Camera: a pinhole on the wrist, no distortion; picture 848 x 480 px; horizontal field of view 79.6 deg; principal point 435.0 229.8 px. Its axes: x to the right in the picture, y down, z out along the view. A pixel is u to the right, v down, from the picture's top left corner.
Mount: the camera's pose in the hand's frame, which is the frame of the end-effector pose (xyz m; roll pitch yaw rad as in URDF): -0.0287 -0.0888 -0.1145 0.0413 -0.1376 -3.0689
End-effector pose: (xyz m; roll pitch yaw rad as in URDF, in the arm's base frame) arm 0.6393 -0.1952 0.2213 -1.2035 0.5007 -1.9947
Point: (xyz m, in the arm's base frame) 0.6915 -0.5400 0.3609
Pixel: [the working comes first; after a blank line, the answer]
In the camera's frame: -0.1566 0.1212 0.4064

239 382
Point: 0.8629 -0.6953 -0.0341
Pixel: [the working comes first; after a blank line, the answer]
In the camera's frame: -0.4194 -0.2244 0.5514

48 23
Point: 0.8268 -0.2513 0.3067
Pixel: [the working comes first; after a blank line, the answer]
In the camera's frame: 0.0711 -0.0895 0.3151

550 85
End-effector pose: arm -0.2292 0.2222 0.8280 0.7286 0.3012 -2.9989
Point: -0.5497 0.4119 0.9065
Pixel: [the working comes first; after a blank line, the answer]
In the camera's frame: -0.2273 0.0162 0.4249

163 249
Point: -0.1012 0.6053 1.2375
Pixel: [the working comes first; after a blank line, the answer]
In the camera's frame: 0.3426 -0.0399 0.5670

743 194
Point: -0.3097 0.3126 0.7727
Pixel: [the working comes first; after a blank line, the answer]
In the camera's frame: -0.0855 0.0234 0.1696

179 300
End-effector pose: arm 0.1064 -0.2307 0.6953 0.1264 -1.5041 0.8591
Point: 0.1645 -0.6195 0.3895
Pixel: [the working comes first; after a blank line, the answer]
In the camera's frame: 0.3556 0.1692 0.3334

outside the picture
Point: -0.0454 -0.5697 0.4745
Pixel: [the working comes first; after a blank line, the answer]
In the camera's frame: 0.2747 -0.0238 0.4333

758 202
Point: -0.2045 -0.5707 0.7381
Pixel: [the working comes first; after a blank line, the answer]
In the camera's frame: 0.0266 -0.1332 0.5792

458 113
